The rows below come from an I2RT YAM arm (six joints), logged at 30 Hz.
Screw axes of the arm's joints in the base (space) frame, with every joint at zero. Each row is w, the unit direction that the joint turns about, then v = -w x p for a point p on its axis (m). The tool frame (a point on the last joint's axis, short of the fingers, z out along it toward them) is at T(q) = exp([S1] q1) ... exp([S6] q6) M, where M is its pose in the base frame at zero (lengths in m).
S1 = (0, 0, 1, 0.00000, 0.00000, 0.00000)
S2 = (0, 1, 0, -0.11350, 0.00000, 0.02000)
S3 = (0, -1, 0, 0.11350, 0.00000, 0.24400)
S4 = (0, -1, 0, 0.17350, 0.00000, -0.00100)
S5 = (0, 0, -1, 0.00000, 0.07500, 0.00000)
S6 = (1, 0, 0, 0.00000, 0.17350, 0.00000)
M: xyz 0.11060 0.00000 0.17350 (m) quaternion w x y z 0.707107 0 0.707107 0
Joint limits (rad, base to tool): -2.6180..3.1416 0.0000..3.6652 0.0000..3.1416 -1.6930..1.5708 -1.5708..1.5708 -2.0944..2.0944
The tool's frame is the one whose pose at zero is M.
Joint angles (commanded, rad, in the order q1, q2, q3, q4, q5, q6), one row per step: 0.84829, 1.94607, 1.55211, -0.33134, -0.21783, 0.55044; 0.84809, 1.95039, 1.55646, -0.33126, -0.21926, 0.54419; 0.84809, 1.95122, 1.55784, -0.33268, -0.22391, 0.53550; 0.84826, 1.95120, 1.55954, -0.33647, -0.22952, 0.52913; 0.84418, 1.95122, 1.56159, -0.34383, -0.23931, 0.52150; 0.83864, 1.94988, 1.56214, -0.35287, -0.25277, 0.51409; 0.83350, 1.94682, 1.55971, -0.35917, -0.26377, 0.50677; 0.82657, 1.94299, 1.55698, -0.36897, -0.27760, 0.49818; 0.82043, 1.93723, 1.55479, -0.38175, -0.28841, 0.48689; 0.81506, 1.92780, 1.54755, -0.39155, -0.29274, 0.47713; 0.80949, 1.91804, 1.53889, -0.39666, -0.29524, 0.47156; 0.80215, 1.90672, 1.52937, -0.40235, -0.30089, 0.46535; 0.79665, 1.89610, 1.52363, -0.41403, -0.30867, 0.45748; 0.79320, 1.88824, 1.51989, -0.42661, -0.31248, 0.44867
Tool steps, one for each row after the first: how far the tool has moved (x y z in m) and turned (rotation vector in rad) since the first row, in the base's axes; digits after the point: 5 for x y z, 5 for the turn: 0.00073, 0.00077, -0.00040, -0.00129, -0.00368, 0.00492; 0.00070, 0.00098, -0.00039, -0.00266, -0.00681, 0.01402; 0.00042, 0.00106, -0.00009, -0.00371, -0.00708, 0.02251; 0.00131, -0.00017, 0.00003, -0.00564, -0.00396, 0.03069; 0.00227, -0.00212, 0.00014, -0.00703, 0.00238, 0.03997; 0.00291, -0.00428, 0.00021, -0.00828, 0.00658, 0.04773; 0.00377, -0.00720, 0.00025, -0.01059, 0.01342, 0.05658; 0.00414, -0.01026, 0.00105, -0.01527, 0.01732, 0.06573; 0.00385, -0.01382, 0.00191, -0.02134, 0.01806, 0.06992; 0.00374, -0.01736, 0.00278, -0.02449, 0.01832, 0.06984; 0.00382, -0.02161, 0.00398, -0.02613, 0.01961, 0.07069; 0.00324, -0.02524, 0.00564, -0.02913, 0.02286, 0.07601; 0.00247, -0.02795, 0.00672, -0.03547, 0.02479, 0.08116
